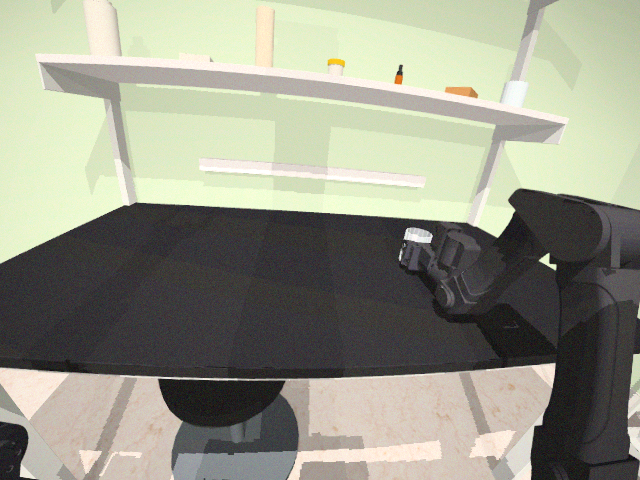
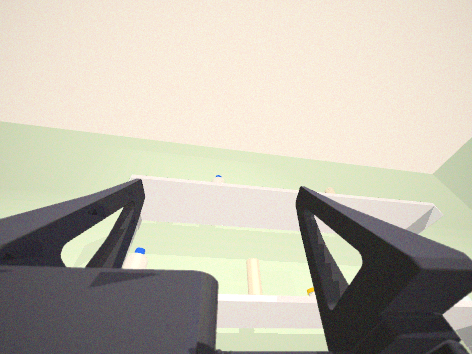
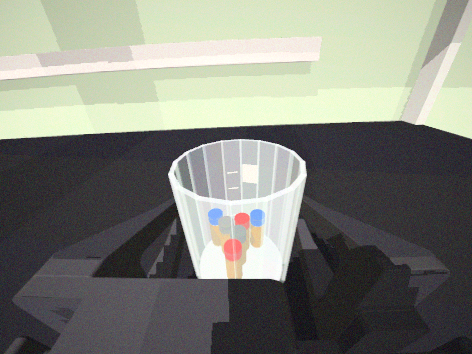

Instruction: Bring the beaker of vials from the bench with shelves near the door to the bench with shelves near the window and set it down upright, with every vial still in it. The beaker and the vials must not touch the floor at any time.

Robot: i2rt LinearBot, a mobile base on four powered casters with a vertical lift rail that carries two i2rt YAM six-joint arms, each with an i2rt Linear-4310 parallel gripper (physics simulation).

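Observation:
The clear beaker [image 1: 416,236] [image 3: 237,200] is upright between the fingers of my right gripper [image 1: 413,255] [image 3: 238,197], which is shut on it. Several vials [image 3: 242,234] with blue, red and grey caps stand inside the beaker. The beaker is over the right part of the black bench top [image 1: 206,289] [image 3: 75,170]; whether its base touches the bench top cannot be told. My left gripper [image 2: 222,191] is open and empty, pointing up toward the shelves.
A shelf [image 1: 310,85] above the bench holds a tall white bottle [image 1: 102,31], a beige cylinder [image 1: 264,36], a yellow-capped jar [image 1: 336,67], a small orange bottle [image 1: 398,77], an orange box [image 1: 461,92] and a pale cylinder [image 1: 514,93]. A stool [image 1: 222,403] stands under the front edge.

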